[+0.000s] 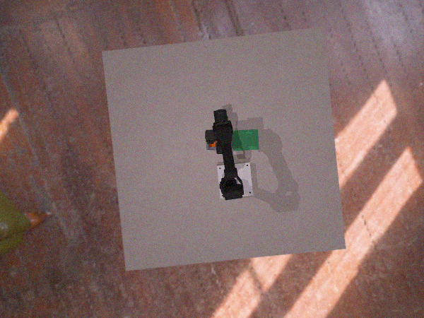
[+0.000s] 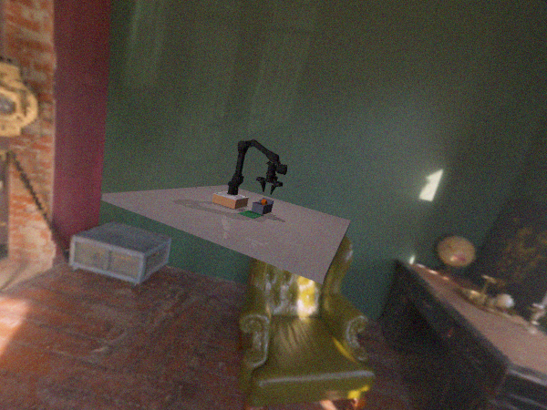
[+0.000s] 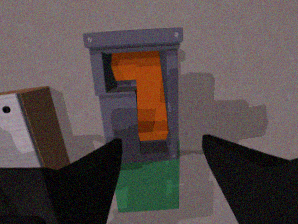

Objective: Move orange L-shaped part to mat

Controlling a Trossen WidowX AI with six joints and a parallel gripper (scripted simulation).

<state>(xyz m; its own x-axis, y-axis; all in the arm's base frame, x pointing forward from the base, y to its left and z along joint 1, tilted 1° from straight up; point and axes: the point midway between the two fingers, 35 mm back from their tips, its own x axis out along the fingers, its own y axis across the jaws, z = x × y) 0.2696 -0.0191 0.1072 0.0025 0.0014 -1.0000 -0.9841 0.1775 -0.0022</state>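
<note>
Now: the orange part 1 cm behind my gripper tip, 4 cm to the left of it and 10 cm below it. From my gripper tip the other things lie so: green mat 4 cm behind, 14 cm to the right, 16 cm below.
</note>
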